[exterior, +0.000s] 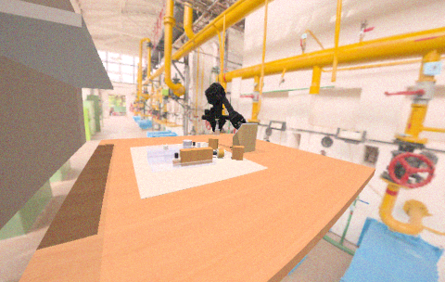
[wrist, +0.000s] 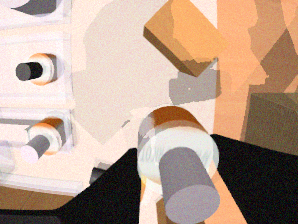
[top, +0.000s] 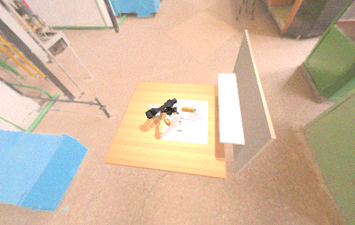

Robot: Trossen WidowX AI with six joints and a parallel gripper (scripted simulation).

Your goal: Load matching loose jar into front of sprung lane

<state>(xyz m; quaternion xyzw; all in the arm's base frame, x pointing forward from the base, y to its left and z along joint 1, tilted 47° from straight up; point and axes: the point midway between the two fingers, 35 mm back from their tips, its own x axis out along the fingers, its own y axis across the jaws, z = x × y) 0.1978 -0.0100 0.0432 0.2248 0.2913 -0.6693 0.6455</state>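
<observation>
Now: gripper tip 190 mm short of the white mat, 130 mm above it and 20 mm to the right of it.
</observation>
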